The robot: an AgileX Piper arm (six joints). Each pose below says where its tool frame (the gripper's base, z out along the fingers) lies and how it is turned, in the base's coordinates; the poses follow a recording.
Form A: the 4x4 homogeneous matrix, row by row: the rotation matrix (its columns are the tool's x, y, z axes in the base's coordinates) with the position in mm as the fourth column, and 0 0 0 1 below. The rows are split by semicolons.
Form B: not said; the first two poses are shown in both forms.
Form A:
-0.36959 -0.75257 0.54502 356.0; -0.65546 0.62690 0.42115 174.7; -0.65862 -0.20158 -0.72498 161.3; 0 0 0 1
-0.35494 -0.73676 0.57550 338.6; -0.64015 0.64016 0.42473 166.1; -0.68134 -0.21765 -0.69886 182.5; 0 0 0 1
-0.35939 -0.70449 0.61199 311.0; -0.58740 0.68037 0.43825 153.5; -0.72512 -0.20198 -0.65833 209.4; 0 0 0 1
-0.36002 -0.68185 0.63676 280.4; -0.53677 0.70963 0.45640 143.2; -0.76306 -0.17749 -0.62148 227.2; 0 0 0 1
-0.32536 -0.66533 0.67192 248.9; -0.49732 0.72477 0.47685 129.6; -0.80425 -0.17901 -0.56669 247.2; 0 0 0 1
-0.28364 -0.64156 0.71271 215.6; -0.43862 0.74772 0.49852 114.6; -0.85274 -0.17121 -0.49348 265.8; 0 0 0 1
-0.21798 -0.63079 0.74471 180.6; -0.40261 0.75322 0.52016 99.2; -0.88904 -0.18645 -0.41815 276.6; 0 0 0 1
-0.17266 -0.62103 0.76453 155.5; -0.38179 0.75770 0.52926 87.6; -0.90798 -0.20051 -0.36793 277.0; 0 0 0 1
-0.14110 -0.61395 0.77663 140.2; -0.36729 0.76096 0.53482 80.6; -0.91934 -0.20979 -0.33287 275.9; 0 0 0 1
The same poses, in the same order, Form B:
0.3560 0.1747 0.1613 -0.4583 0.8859 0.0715 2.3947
0.3386 0.1661 0.1825 -0.4540 0.8884 0.0683 2.3558
0.3110 0.1535 0.2094 -0.4305 0.8991 0.0787 2.3032
0.2804 0.1432 0.2272 -0.4107 0.9069 0.0940 2.2600
0.2489 0.1296 0.2472 -0.4038 0.9090 0.1035 2.1940
0.2156 0.1146 0.2658 -0.3906 0.9129 0.1183 2.1115
0.1806 0.0992 0.2766 -0.3937 0.9104 0.1271 2.0280
0.1555 0.0876 0.2770 -0.3965 0.9088 0.1300 1.9730
0.1402 0.0806 0.2759 -0.3985 0.9076 0.1320 1.9353

